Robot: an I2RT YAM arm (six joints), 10 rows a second.
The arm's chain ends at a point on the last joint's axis. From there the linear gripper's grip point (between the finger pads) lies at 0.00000 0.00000 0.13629 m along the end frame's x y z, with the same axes.
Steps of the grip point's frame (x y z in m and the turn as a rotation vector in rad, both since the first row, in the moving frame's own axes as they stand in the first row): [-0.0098 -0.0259 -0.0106 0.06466 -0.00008 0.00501]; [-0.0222 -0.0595 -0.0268 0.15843 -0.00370 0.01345]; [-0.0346 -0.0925 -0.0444 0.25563 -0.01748 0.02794]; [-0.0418 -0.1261 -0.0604 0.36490 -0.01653 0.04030]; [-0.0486 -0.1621 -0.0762 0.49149 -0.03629 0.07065]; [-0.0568 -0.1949 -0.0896 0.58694 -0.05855 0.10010]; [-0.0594 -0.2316 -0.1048 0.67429 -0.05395 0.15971]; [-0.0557 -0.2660 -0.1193 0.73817 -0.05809 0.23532]
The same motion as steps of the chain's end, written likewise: [-0.0098 -0.0171 -0.0103 0.06466 -0.00008 0.00501]; [-0.0218 -0.0380 -0.0251 0.15843 -0.00370 0.01345]; [-0.0327 -0.0580 -0.0400 0.25563 -0.01748 0.02794]; [-0.0406 -0.0774 -0.0514 0.36490 -0.01653 0.04030]; [-0.0462 -0.0977 -0.0600 0.49149 -0.03629 0.07065]; [-0.0532 -0.1192 -0.0666 0.58694 -0.05855 0.10010]; [-0.0597 -0.1464 -0.0749 0.67429 -0.05395 0.15971]; [-0.0598 -0.1743 -0.0838 0.73817 -0.05809 0.23532]
